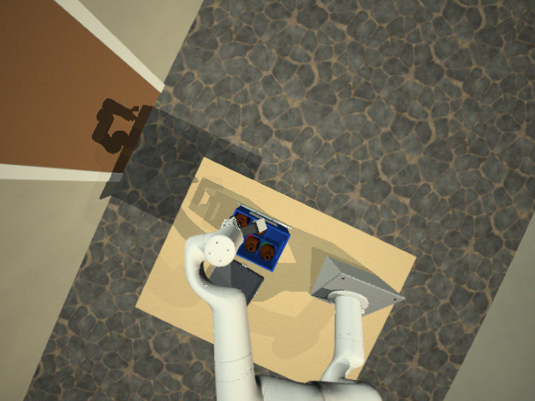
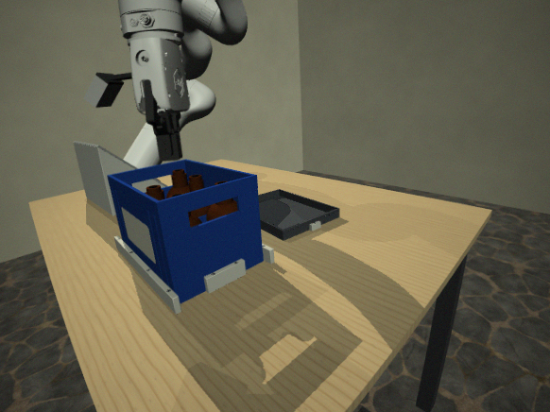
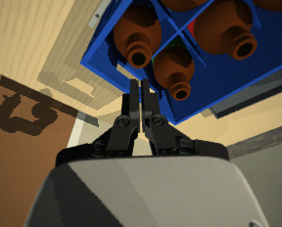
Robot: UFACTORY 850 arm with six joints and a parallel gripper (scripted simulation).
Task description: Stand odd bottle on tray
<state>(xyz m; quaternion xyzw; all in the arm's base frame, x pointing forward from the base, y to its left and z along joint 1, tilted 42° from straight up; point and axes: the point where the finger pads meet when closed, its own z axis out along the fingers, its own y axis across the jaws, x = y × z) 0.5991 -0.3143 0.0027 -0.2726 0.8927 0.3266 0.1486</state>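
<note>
My hand is 16 cm above the blue crate, 8 cm past it and 6 cm to the right of it. From my hand the other things lie so: brown bottle (16 cm below, 16 cm behind, 11 cm to the left); dark tray (34 cm to the left, 23 cm below, 5 cm behind).
</note>
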